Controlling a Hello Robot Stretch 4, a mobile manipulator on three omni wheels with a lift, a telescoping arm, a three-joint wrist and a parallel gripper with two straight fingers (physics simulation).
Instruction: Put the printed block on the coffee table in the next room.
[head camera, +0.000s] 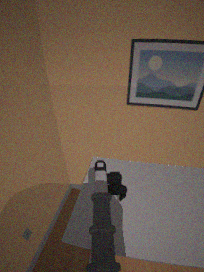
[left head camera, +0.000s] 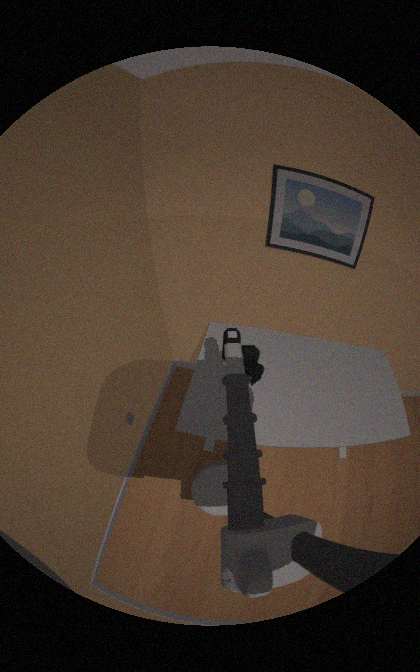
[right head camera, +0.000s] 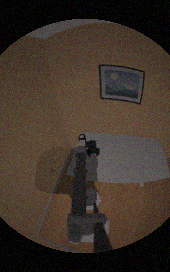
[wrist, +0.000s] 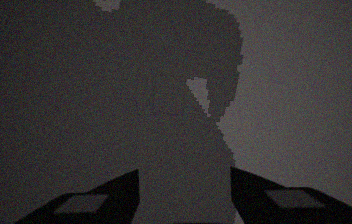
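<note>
My gripper is open, its two dark fingers wide apart at the bottom of the wrist view with no object between them. It points down over the light grey table, and a dark shadow covers much of the tabletop there. In the head views the arm and wrist reach over the table's left part, and the fingertips are hidden. The printed block cannot be made out in any view; the shaded area in the wrist view is too dark and grainy to tell. No coffee table can be identified.
A framed mountain picture hangs on the orange wall behind the table. A left wall with a small outlet stands close beside the table. A rounded grey shape is at floor level left of the arm.
</note>
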